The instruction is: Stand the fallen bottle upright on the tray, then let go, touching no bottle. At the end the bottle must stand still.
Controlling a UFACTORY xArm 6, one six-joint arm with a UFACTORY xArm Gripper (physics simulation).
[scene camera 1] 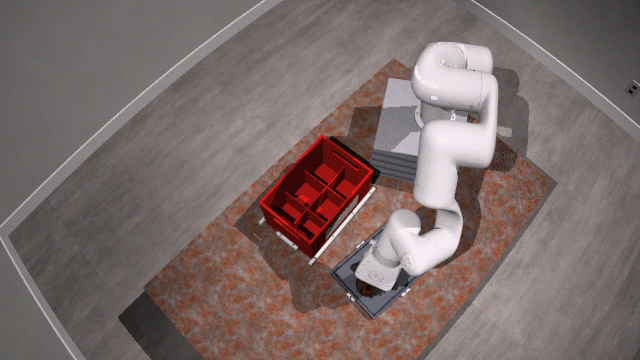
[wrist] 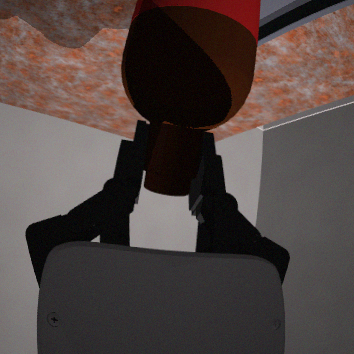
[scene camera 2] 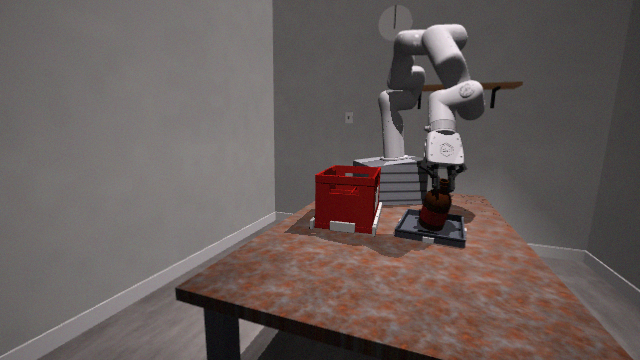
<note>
The pictures show: my gripper and a brown bottle.
My gripper shows as well in scene camera 1 and in the wrist view.
</note>
